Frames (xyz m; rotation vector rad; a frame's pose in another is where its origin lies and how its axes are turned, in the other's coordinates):
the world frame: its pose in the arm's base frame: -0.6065 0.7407 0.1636 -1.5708 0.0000 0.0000
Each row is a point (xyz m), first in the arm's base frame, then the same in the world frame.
Working: the arm's base frame: its pose in the world frame: 0.6065 0.1636 -0.7407 1.5708 0.0000 0.0000

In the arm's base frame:
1: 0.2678 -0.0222 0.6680
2: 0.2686 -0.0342 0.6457
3: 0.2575 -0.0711 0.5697
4: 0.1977 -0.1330 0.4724
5: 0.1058 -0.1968 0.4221
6: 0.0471 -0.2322 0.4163
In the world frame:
1: 0.8743 -0.5044 -0.7629
2: 0.8751 -0.4821 -0.7749
3: 0.8640 -0.4061 -0.8118
4: 0.8042 -0.3088 -0.8737
5: 0.7123 -0.2585 -0.9375
6: 0.6536 -0.2527 -0.9729

